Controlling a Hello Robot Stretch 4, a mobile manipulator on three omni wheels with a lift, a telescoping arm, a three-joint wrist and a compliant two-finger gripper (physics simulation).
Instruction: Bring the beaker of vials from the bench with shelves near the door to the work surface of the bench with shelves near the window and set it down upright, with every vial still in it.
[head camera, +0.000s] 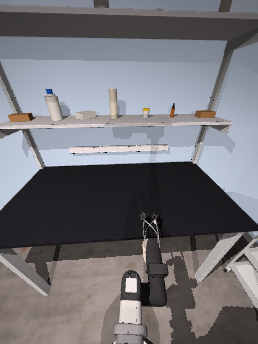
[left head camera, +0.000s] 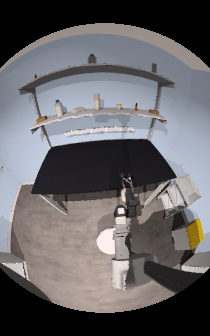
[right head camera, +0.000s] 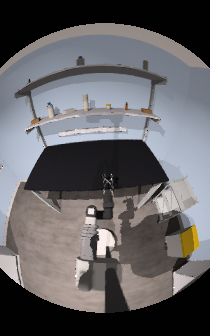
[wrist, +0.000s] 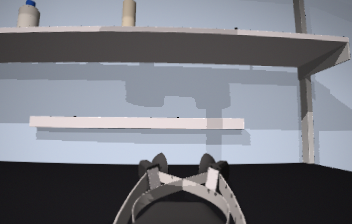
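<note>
My gripper (head camera: 150, 218) (left head camera: 126, 176) (right head camera: 108, 178) (wrist: 183, 166) is above the front edge of the bench's black work surface (head camera: 75, 200) (left head camera: 75, 165) (right head camera: 70, 167) (wrist: 60, 195). Its fingertips stand partly apart, with a gap and no object between them. A small pale, pinkish thing, probably the beaker (head camera: 145, 248) (left head camera: 123, 195), shows in part at the left side of the gripper's body, behind the fingertips and in front of the bench edge. The gripper hides much of it. Whether it is upright or supported I cannot tell. No vials can be made out.
The shelf (head camera: 135, 121) (wrist: 175, 47) above the bench bears a blue-capped bottle (head camera: 53, 106), a tall beige cylinder (head camera: 113, 104), a yellow-lidded jar (head camera: 146, 113) and brown blocks. A pale rail (head camera: 120, 149) runs along the wall. A white cart (left head camera: 170, 204) and a yellow-sided box (left head camera: 195, 234) stand at the right.
</note>
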